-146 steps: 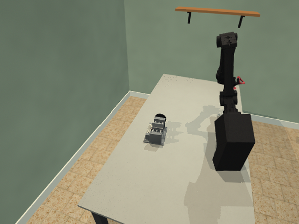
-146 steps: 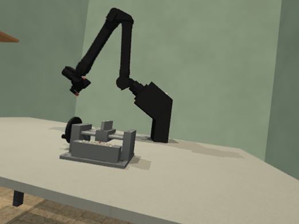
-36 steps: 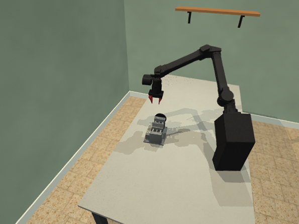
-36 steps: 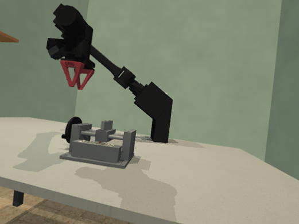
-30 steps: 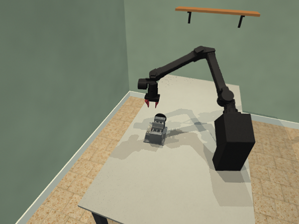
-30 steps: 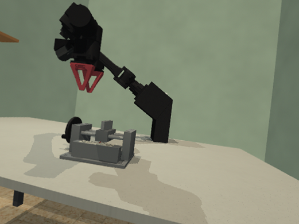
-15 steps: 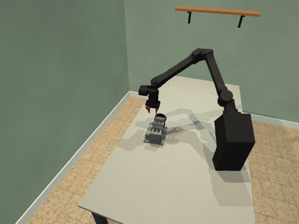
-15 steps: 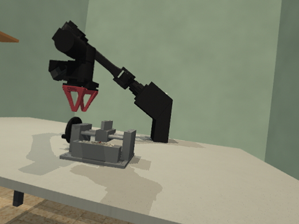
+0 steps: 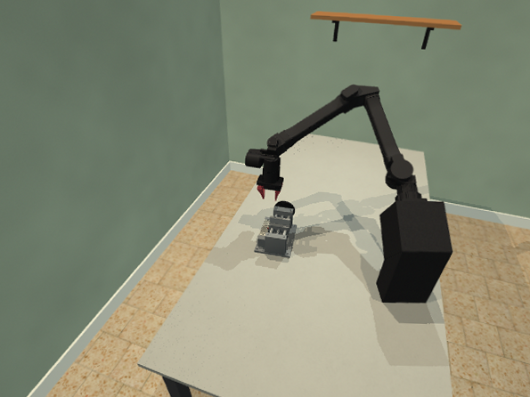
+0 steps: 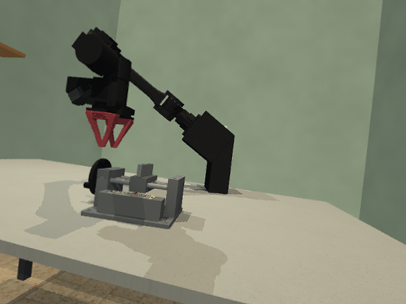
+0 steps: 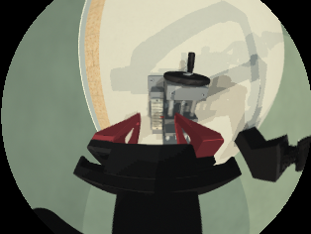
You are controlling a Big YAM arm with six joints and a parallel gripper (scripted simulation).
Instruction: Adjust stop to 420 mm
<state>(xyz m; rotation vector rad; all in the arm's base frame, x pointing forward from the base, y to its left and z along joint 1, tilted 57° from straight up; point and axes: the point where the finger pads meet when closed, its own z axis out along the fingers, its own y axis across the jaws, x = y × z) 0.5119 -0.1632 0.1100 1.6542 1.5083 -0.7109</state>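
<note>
Now: the sliding stop block 4 cm behind my hand, 8 cm to the left of it and 7 cm below it.
</note>
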